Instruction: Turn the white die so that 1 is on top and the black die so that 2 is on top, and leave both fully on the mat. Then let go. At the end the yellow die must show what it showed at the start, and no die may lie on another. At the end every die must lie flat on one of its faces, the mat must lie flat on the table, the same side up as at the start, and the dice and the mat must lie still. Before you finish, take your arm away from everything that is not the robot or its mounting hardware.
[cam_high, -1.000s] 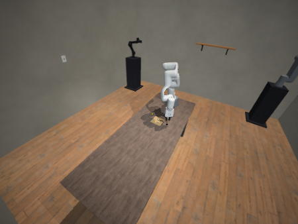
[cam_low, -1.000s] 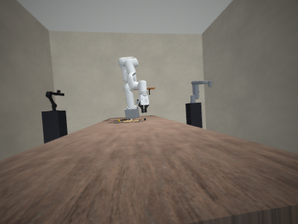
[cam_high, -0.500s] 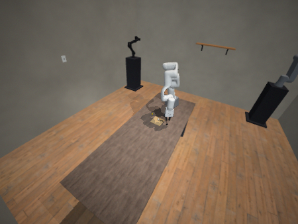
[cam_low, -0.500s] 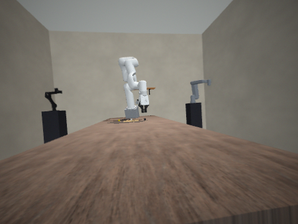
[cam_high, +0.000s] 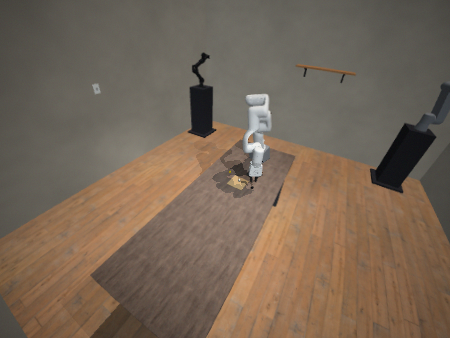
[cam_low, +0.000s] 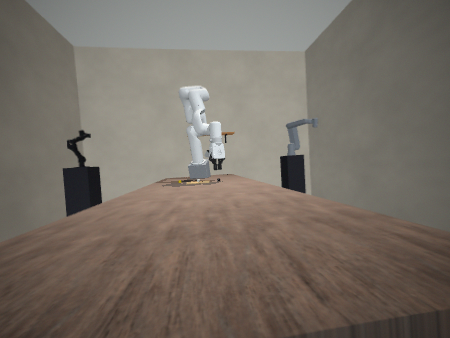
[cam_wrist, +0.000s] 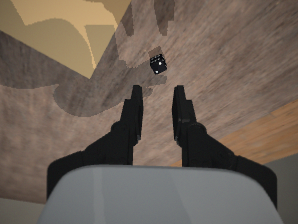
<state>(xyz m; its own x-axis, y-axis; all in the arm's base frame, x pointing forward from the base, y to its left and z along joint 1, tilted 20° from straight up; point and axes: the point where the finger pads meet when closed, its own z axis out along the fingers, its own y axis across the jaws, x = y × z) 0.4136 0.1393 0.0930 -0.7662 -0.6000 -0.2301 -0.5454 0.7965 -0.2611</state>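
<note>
The black die lies 8 cm below my hand. The rest, counted from my hand: tan mat: 13 cm to the right, 9 cm below; then small yellow die: 8 cm behind, 26 cm to the right, 8 cm below; then white die: 2 cm behind, 13 cm to the right, 8 cm below.
</note>
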